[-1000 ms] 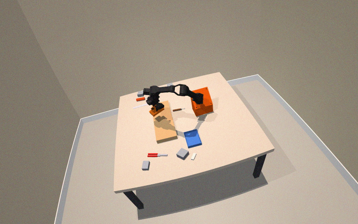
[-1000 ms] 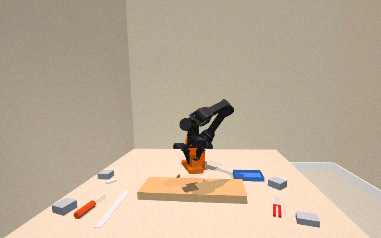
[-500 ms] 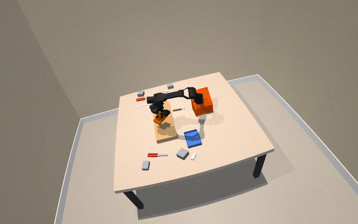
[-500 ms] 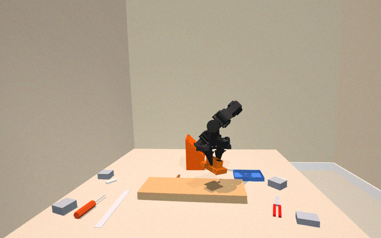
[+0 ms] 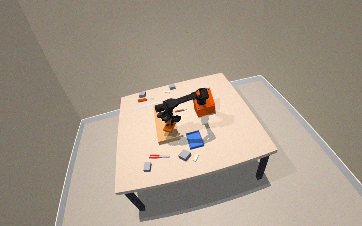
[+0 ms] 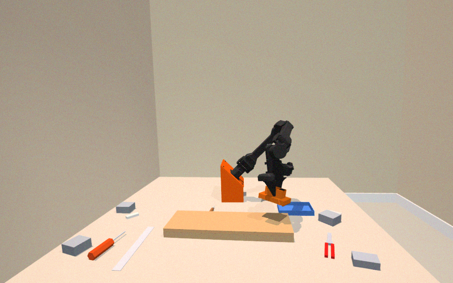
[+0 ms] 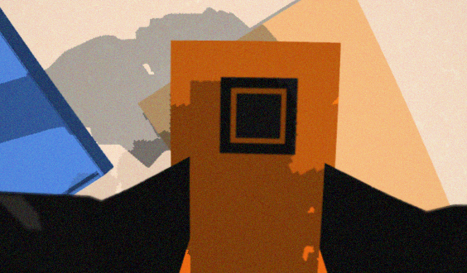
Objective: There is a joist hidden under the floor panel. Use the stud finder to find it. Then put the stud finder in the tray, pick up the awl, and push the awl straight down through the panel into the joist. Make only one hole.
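Right now my gripper tip is 160 mm past the blue tray, 130 mm to the right of it and 130 mm above it. Also, from my gripper tip: awl 290 mm to the right, 190 mm behind, 130 mm below; then white ruler 570 mm to the right, 140 mm below, 110 mm ahead; then stud finder 20 mm above, 10 mm to the left.
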